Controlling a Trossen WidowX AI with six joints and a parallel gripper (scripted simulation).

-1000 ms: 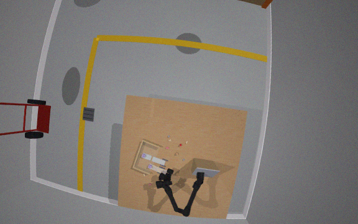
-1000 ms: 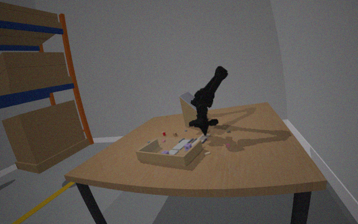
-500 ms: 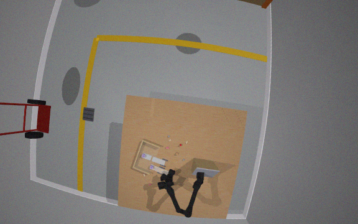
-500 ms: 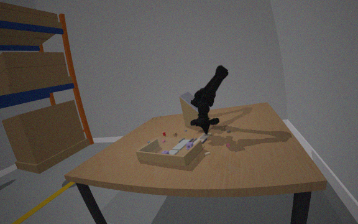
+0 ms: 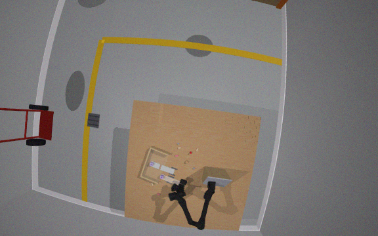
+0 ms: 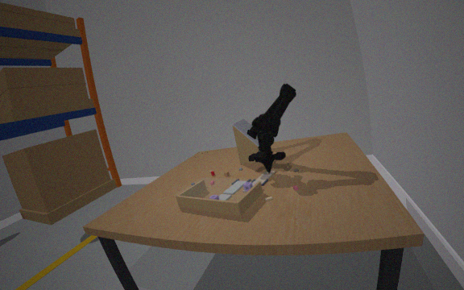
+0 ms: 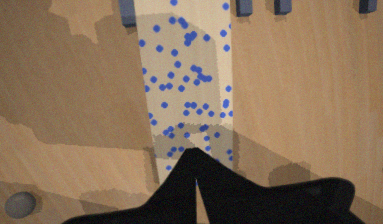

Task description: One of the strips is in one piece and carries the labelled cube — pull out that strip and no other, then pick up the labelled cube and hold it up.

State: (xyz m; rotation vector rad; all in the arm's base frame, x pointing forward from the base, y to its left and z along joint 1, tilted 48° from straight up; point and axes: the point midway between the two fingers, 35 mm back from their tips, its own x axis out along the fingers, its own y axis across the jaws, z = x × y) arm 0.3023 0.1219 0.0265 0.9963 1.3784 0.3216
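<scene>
My gripper tip is now 13 cm short of the pale grey strip and 15 cm to the left of it. From my gripper tip the other things lie so: red block (9 cm behind, 34 cm to the right, 1 cm above).
</scene>
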